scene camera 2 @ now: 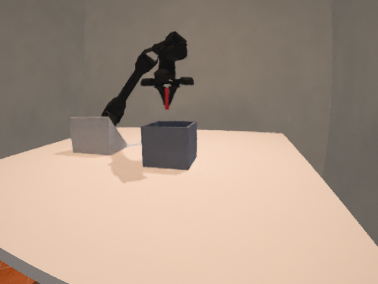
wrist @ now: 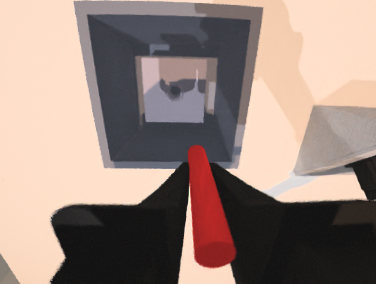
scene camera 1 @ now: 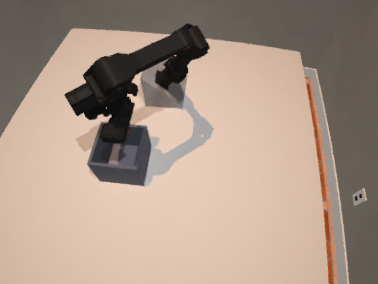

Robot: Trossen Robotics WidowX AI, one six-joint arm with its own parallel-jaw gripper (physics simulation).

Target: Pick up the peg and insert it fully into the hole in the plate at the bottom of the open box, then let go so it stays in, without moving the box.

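Frame: origin at the arm's base, x ahead, y left, z up, level; millimetres.
Seen in the pictures: gripper, between the fingertips: (scene camera 2: pixel 167 105) (wrist: pixel 198 168) (scene camera 1: pixel 127 128); arm's base, origin of its link: (scene camera 2: pixel 106 129) (scene camera 1: pixel 162 80).
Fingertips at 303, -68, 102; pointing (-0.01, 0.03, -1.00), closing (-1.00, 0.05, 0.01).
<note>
Pixels of each thing's top centre, then the offset from my fingertips to it, as dx, dy, dz. Level surfaces: height alone.
- red peg, centre of its top: (wrist: pixel 216 257) (scene camera 2: pixel 166 87) +0, -5, +64
- dark blue-grey box, centre of its top: (wrist: pixel 170 99) (scene camera 1: pixel 117 144) (scene camera 2: pixel 170 123) +21, -40, -64
- pale plate, centre of its top: (wrist: pixel 174 92) (scene camera 1: pixel 122 155) +21, -40, -141
- table, height of its surface: dz -202
My gripper (scene camera 2: pixel 167 104) (wrist: pixel 198 168) is shut on the red peg (scene camera 2: pixel 167 93) (wrist: pixel 211 215), which looks about upright in scene camera 2, its lower end above the rim of the open box. The dark blue-grey box (scene camera 1: pixel 122 175) (scene camera 2: pixel 167 146) (wrist: pixel 120 90) stands on the table. In the wrist view, the peg's far end shows against the box's near inner wall, below and a little right of the hole (wrist: pixel 174 91) in the pale plate (wrist: pixel 160 111) at the bottom. In scene camera 1, the arm hides the fingertips and most of the peg.
A grey wedge-shaped block (scene camera 1: pixel 162 97) (scene camera 2: pixel 92 135) (wrist: pixel 342 132) stands on the table (scene camera 1: pixel 225 210) (scene camera 2: pixel 200 215) near the arm's base, beside the box and apart from it. The arm reaches over it. Arm shadows fall on the table and into the box.
</note>
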